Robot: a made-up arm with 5 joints.
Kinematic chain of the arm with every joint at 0, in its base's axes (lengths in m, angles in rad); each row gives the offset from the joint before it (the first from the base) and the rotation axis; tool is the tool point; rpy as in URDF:
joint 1: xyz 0.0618 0 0.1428 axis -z
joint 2: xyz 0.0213 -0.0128 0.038 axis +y
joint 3: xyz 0.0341 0 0.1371 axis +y
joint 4: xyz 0.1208 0 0.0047 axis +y
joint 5: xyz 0.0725 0.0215 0 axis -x
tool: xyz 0 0 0 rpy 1.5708 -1.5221 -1.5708
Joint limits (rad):
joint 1: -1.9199..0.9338
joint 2: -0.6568..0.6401
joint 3: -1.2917..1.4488
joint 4: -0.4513..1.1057
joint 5: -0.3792..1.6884
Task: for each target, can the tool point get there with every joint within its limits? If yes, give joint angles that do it. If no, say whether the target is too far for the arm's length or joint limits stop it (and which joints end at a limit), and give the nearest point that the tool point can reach.
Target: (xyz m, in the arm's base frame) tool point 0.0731 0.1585 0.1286
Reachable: yes | joints -1.4446 0.2201 1.0151 -0.0898 1.0904
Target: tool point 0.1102 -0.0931 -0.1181
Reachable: no: joint limits stop it (at a limit: joint 1, joint 2) | nearest point 0.1385 -0.0890 0.0775 | short by 0.198 m
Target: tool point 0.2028 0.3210 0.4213
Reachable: no: too far | nearest point 0.1785 0.2656 0.3798 | short by 0.073 m
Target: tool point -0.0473 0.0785 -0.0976
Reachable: no: joint limits stop it (at a limit: joint 1, joint 2) | nearest point 0.0125 0.1101 0.0773 | short by 0.187 m
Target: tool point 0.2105 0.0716 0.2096
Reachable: yes | joints -0.3959 -0.3356 1.0735 -0.2477 0.3706
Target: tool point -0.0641 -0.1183 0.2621
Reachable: no: joint limits stop it (at a limit: joint 1, joint 2, joint 3, joint 4) | nearest point 0.0528 -0.0007 0.1670 | short by 0.191 m
